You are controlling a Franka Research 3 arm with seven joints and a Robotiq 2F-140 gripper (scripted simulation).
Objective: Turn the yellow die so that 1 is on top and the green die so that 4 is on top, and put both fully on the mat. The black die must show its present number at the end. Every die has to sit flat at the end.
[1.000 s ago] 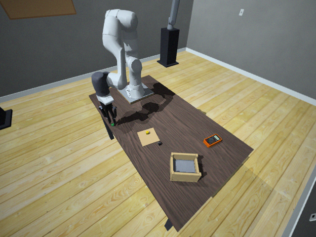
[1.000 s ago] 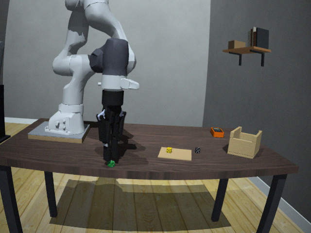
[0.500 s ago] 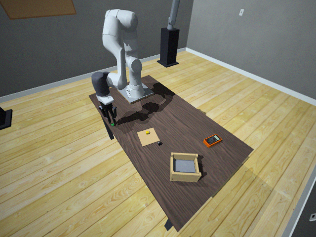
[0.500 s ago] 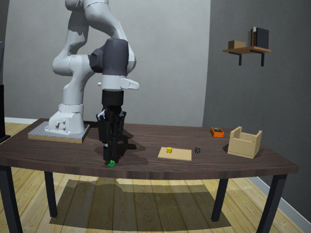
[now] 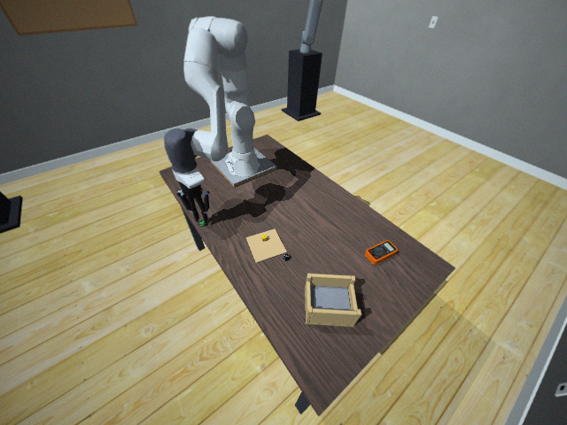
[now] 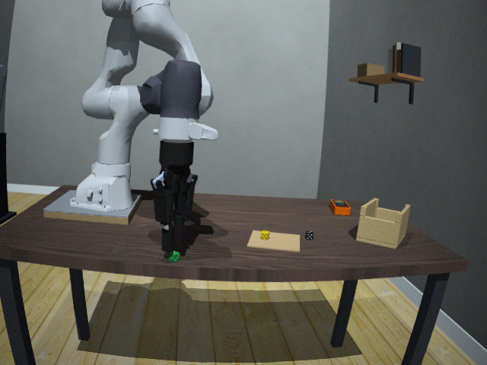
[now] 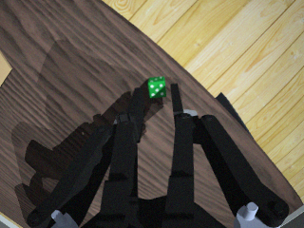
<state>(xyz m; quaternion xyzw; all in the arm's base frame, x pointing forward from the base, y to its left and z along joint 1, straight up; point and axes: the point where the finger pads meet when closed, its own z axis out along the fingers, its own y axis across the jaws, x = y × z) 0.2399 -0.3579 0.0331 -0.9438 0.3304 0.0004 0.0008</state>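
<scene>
The green die is 50 mm below my hand. Round my hand: yellow die 240 mm ahead, 190 mm to the left, 50 mm below; then black die 370 mm ahead, 210 mm to the left, 50 mm below; then tan mat 270 mm ahead, 180 mm to the left, 60 mm below.
</scene>
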